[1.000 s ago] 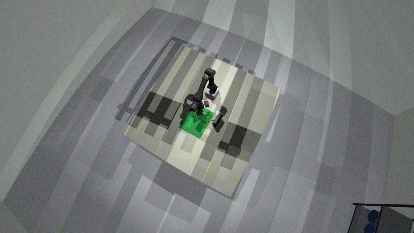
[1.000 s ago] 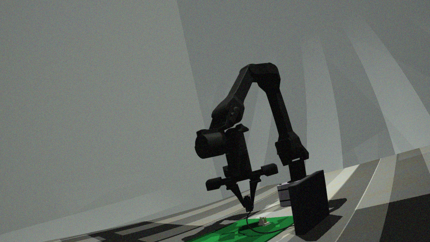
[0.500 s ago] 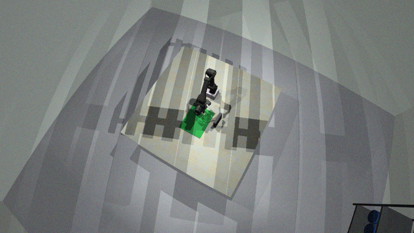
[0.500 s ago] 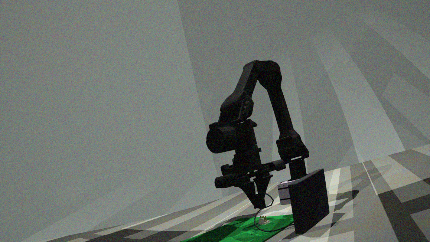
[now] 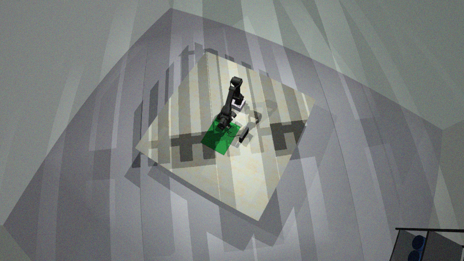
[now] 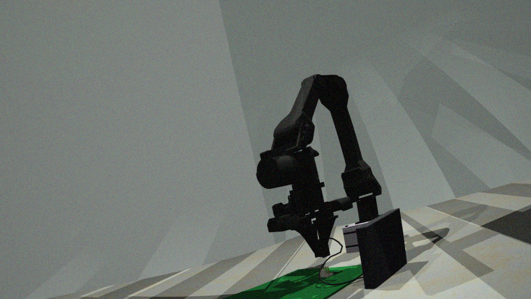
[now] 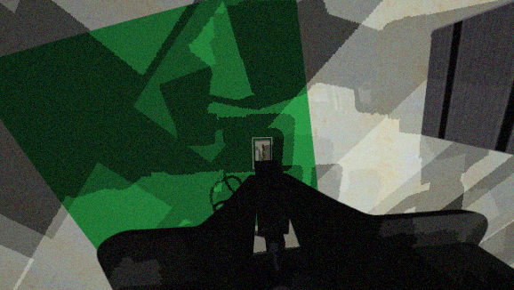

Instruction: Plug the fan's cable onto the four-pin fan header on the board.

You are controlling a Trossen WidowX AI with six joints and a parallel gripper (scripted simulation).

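The white four-pin header is 70 mm below my gripper tip. Round my gripper tip: green board 90 mm ahead, 30 mm to the right, 80 mm below; black fan 40 mm ahead, 160 mm to the left, 10 mm below; black fan plug 10 mm to the left, 10 mm above.
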